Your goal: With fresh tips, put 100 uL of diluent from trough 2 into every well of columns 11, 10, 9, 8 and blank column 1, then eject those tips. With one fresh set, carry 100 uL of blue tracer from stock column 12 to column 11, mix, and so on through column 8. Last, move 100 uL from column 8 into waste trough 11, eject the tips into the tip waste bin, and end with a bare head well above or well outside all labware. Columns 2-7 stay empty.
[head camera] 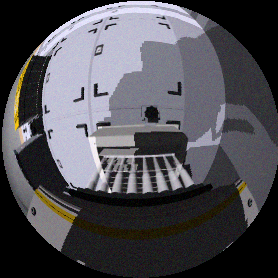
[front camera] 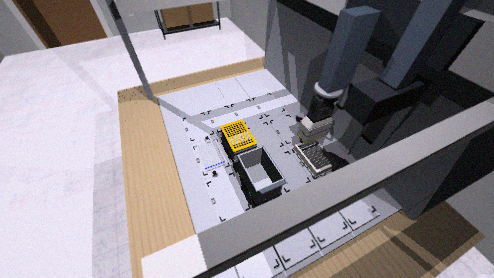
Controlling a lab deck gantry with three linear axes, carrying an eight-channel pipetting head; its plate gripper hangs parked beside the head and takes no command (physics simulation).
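The pipetting head (front camera: 316, 125) stands low over the rear end of the ribbed trough block (front camera: 314, 159) (head camera: 115, 140). In the head camera several pale tips or channels (head camera: 132, 180) reach down among its walls; which trough, and whether they touch liquid, I cannot tell. The clear well plate (front camera: 212, 152) lies left, with a blue column (front camera: 215, 165) along its front side; other wells look colourless. The yellow tip rack (front camera: 239, 135) (head camera: 22, 92) has dark open holes at the rear and paler ones farther forward. The parked plate gripper (front camera: 364, 140) hangs dark beside the head, apparently open and empty.
The deep grey tip waste bin (front camera: 280, 184) stands in front of the tip rack, left of the trough block. A grey frame beam (front camera: 350, 170) crosses the front of the view. A slanted post (front camera: 132, 60) rises at the rear left corner.
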